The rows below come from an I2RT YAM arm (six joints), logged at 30 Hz.
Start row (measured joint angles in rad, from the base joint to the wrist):
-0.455 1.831 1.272 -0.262 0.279 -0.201
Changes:
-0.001 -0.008 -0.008 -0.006 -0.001 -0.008
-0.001 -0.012 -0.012 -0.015 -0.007 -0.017
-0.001 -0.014 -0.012 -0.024 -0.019 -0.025
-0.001 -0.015 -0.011 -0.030 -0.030 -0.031
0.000 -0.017 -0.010 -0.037 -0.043 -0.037
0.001 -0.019 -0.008 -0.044 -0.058 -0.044
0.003 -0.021 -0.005 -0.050 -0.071 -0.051
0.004 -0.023 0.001 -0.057 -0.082 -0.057
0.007 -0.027 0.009 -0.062 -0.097 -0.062
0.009 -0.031 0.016 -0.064 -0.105 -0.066
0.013 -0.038 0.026 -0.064 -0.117 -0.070
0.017 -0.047 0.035 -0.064 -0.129 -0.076
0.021 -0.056 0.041 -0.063 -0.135 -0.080
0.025 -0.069 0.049 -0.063 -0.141 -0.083
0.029 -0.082 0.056 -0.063 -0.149 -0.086
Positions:
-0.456 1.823 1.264 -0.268 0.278 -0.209
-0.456 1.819 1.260 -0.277 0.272 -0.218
-0.456 1.817 1.260 -0.286 0.260 -0.226
-0.456 1.816 1.261 -0.292 0.249 -0.232
-0.455 1.814 1.262 -0.299 0.236 -0.238
-0.454 1.812 1.264 -0.306 0.221 -0.245
-0.452 1.810 1.267 -0.312 0.208 -0.252
-0.451 1.808 1.273 -0.319 0.197 -0.258
-0.448 1.804 1.281 -0.324 0.182 -0.263
-0.446 1.800 1.288 -0.326 0.174 -0.267
-0.442 1.793 1.298 -0.326 0.162 -0.271
-0.438 1.784 1.307 -0.326 0.150 -0.277
-0.434 1.775 1.313 -0.325 0.144 -0.281
-0.430 1.762 1.321 -0.325 0.138 -0.284
-0.426 1.749 1.328 -0.325 0.130 -0.287

